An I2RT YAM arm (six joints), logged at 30 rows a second.
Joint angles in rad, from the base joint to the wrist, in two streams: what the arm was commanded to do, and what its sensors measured. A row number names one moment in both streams.
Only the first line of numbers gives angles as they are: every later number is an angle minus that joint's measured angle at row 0.
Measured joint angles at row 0:
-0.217, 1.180, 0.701, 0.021, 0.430, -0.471
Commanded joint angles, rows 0 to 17:
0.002, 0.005, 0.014, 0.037, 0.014, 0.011
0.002, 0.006, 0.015, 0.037, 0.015, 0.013
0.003, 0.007, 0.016, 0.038, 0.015, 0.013
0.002, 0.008, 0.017, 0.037, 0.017, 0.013
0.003, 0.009, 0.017, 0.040, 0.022, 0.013
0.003, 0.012, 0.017, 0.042, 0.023, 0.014
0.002, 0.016, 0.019, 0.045, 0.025, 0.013
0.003, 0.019, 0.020, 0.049, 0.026, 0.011
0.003, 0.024, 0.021, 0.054, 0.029, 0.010
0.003, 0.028, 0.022, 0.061, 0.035, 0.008
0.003, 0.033, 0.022, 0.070, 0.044, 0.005
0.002, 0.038, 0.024, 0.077, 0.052, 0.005
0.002, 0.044, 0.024, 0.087, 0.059, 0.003
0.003, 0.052, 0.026, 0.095, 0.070, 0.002
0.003, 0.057, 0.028, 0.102, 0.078, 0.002
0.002, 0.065, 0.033, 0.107, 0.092, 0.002
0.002, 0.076, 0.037, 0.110, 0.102, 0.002
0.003, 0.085, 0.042, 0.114, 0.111, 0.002
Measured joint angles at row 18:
0.001, 0.071, 0.027, 0.047, 0.063, 0.004
